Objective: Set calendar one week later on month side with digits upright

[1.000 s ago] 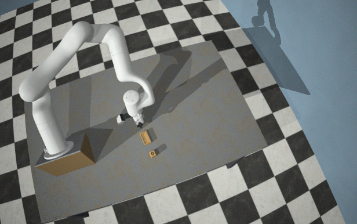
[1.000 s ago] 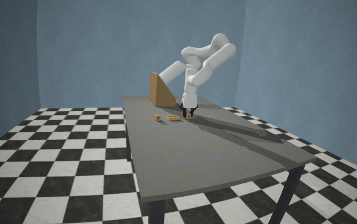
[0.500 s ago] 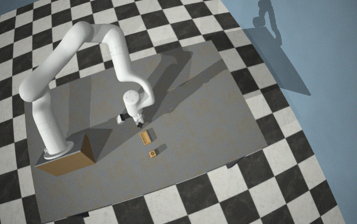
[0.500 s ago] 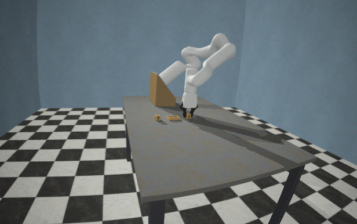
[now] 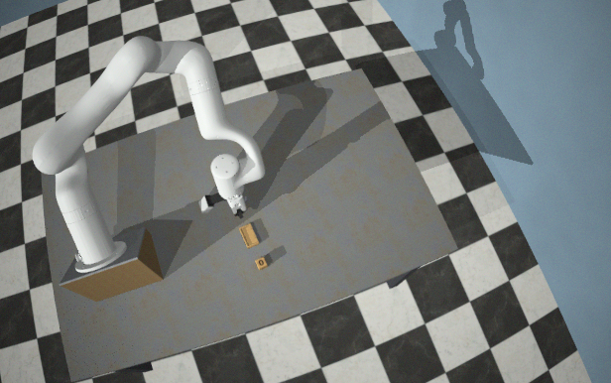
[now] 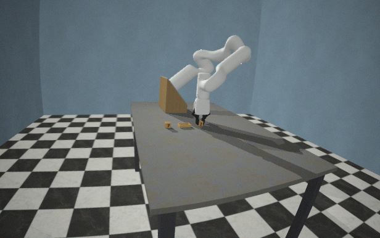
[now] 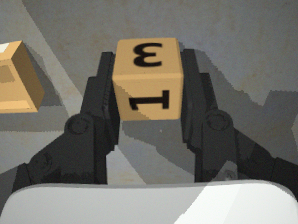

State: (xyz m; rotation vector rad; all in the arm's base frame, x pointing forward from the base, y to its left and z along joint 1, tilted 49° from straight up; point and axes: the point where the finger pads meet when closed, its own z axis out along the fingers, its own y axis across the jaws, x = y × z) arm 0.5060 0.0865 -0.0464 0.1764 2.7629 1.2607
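Now: the tray 11 cm to the right of my hand, 2 cm below it and 1 cm behind it.
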